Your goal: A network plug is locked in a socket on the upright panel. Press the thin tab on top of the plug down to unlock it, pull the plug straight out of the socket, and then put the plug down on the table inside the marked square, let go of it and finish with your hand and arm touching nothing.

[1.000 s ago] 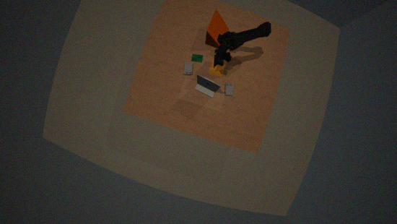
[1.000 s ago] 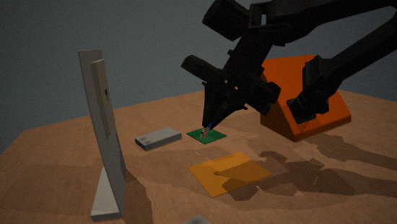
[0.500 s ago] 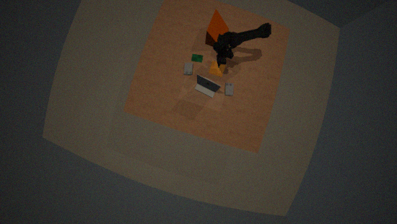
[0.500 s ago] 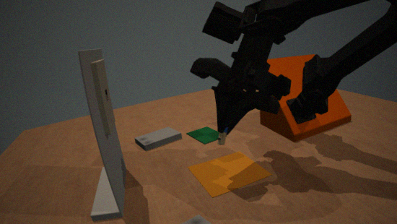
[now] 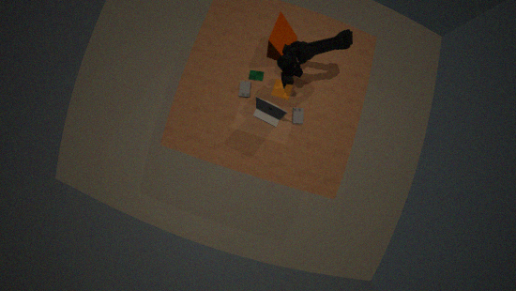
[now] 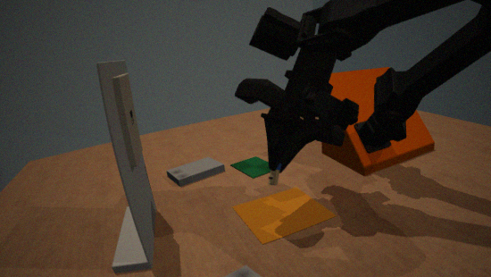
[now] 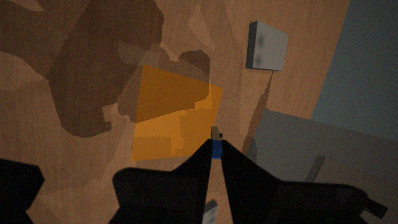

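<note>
The yellow marked square is 1 cm behind my gripper tip and 7 cm below it. From my gripper tip the other things lie so: green patch: 4 cm behind, 20 cm to the right, 7 cm below; grey upright panel: 20 cm ahead, 3 cm to the right, 4 cm above; network plug: right at my gripper tip.
</note>
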